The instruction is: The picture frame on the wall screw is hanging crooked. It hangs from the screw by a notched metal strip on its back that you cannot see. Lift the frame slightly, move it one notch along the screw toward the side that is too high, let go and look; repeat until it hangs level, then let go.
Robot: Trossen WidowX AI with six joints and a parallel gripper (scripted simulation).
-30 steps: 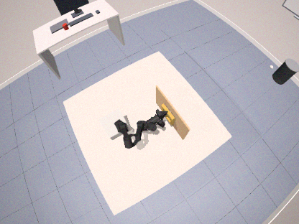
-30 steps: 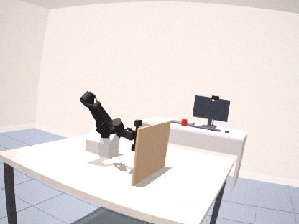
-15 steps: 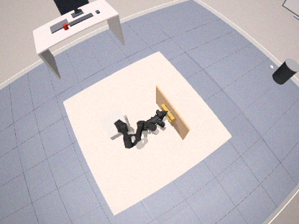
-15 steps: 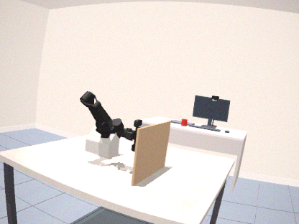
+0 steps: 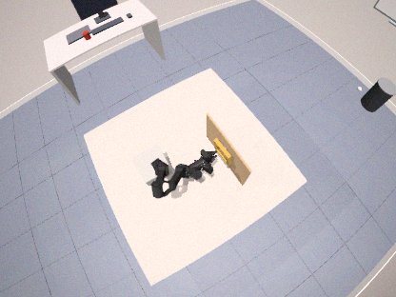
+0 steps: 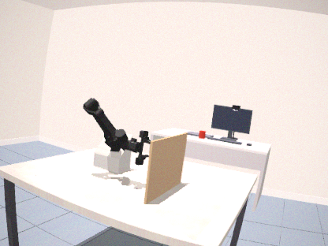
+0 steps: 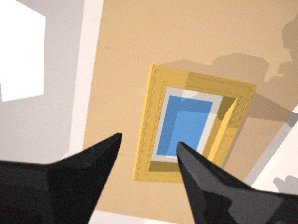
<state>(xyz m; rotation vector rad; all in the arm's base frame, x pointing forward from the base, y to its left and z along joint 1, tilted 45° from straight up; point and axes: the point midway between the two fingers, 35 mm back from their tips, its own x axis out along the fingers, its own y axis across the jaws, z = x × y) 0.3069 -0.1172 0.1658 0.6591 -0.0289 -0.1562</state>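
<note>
Now: the picture frame 6 cm below my gripper tip and 6 cm ahead of it. Also, from my gripper tip: wall board 7 cm ahead, 6 cm below.
</note>
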